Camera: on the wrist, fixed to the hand. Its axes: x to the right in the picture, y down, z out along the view.
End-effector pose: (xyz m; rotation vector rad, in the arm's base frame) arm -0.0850 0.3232 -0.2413 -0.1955 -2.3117 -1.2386
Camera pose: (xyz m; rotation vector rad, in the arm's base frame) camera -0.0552 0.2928 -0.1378 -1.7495 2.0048 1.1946
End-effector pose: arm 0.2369 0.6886 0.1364 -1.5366 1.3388 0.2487
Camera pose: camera 0.1532 0.6176 0.1145 -1.9204 -0.0948 -0.9173
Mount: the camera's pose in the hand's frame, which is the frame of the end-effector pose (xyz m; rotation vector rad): 0.0289 0.0695 -0.0828 0.2408 0.0727 -1.5849
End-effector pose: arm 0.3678 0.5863 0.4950 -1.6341 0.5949 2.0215
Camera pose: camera 0.3848 0.4839 0.4531 -1.2409 -0.4054 0.6620
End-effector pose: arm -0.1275 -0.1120 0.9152 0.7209 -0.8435 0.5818
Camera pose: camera -0.1233 -0.0005 0.9239 1.3050 0.0462 -0.7314
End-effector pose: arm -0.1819 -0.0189 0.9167 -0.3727 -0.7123 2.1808
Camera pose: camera -0.2027 -0.0029 0.8079 0.2313 -0.3999 0.7042
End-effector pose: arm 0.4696 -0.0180 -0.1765 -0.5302 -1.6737 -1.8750
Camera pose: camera 0.4986 -0.1081 -0.1168 -0.9743 1.7380 1.6973
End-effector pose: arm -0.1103 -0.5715 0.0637 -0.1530 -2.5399 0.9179
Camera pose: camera -0.1033 -0.4623 0.0871 1.5658 -1.5867 0.4347
